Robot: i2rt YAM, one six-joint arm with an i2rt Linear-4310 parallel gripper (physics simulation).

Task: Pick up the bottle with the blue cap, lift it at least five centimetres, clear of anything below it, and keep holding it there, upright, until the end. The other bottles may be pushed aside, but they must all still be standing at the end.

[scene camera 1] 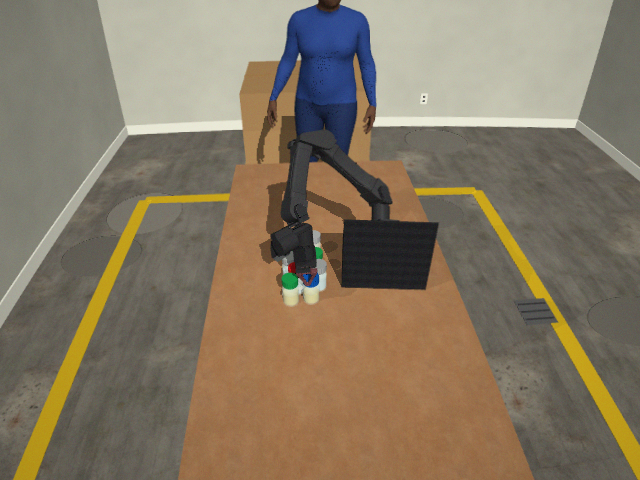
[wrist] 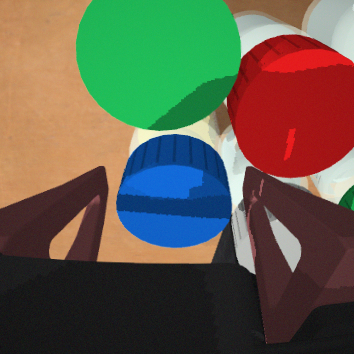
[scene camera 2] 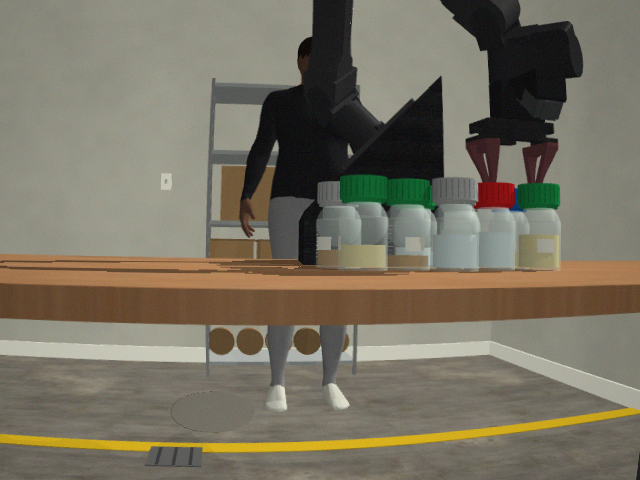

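Where they show: gripper, fingertip midpoint: (scene camera 1: 307, 278) (wrist: 175, 177); arm's base, link origin: (scene camera 1: 380, 227) (scene camera 2: 374, 142).
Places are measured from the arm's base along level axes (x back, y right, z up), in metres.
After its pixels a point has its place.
The bottle with the blue cap (scene camera 1: 311, 295) @[z -0.159, x -0.250, y -0.140 m] (scene camera 2: 519, 199) (wrist: 175, 220) @[z -0.098, x -0.243, y -0.111 m] stands upright on the table, mostly hidden in scene camera 2. My gripper (scene camera 1: 309, 279) @[z -0.109, x -0.260, y -0.111 m] (scene camera 2: 512, 181) @[z -0.109, x -0.260, y -0.111 m] (wrist: 175, 177) @[z -0.109, x -0.260, y -0.111 m] is open, pointing down, with its fingertips near cap-top height. In the wrist view the blue cap shows between the two fingers, with a gap at each side. A green-capped bottle (scene camera 1: 290, 282) @[z -0.098, x -0.318, y -0.135 m] (scene camera 2: 538, 196) @[z -0.114, x -0.341, y -0.098 m] (wrist: 157, 65) @[z -0.098, x -0.316, y -0.114 m] and a red-capped bottle (scene camera 1: 292, 268) @[z -0.098, x -0.307, y -0.067 m] (scene camera 2: 495, 195) @[z -0.114, x -0.320, y -0.049 m] (wrist: 295, 110) @[z -0.098, x -0.299, y -0.065 m] stand close by. A grey-capped bottle (scene camera 1: 321, 267) @[z -0.098, x -0.210, y -0.071 m] (wrist: 245, 245) @[z -0.098, x -0.222, y -0.075 m] is partly behind the right finger in the wrist view.
More bottles with green (scene camera 2: 363, 189) @[z -0.114, x -0.315, y 0.115 m] and grey (scene camera 2: 454, 191) @[z -0.114, x -0.338, y 0.015 m] caps stand upright in the cluster. A large black panel (scene camera 1: 389, 255) @[z -0.051, x 0.016, y -0.089 m] (scene camera 2: 413, 149) @[z -0.031, x -0.130, y -0.018 m] stands on the table (scene camera 1: 330, 387) @[z -0.203, x -0.227, y -0.475 m] (scene camera 2: 155, 302) @[z -0.211, x -0.584, y 0.318 m] beside the bottles. A person (scene camera 1: 330, 56) (scene camera 2: 294, 149) stands beyond the table.
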